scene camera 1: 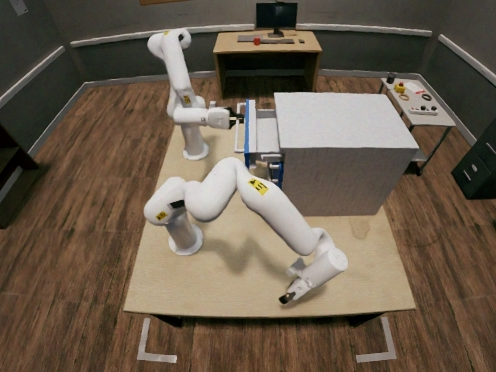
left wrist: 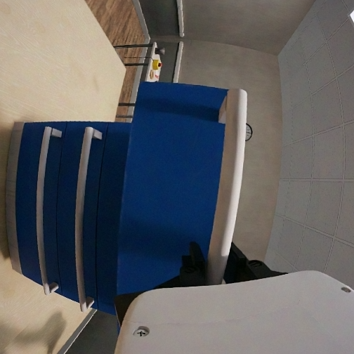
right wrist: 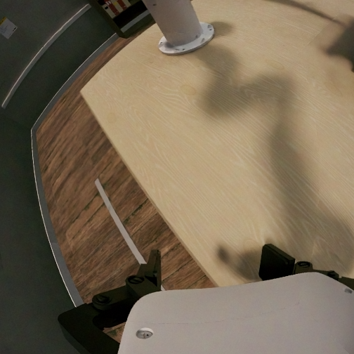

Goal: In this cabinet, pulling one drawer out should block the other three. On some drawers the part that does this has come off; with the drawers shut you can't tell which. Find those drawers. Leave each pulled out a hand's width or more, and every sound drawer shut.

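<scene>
The grey cabinet has blue drawer fronts. Its top drawer stands well out, with its light inside showing in scene camera 1. My left gripper is shut on that drawer's white handle, near one end. In the left wrist view the bottom drawer and the one above it look shut. A strip of the second drawer from the top shows; the top drawer hides its handle. My right gripper is open and empty above the table's front part.
The cabinet stands on the wooden table. The right arm reaches across in front of the cabinet's near side. A desk with a monitor stands at the back, a side cart at the right.
</scene>
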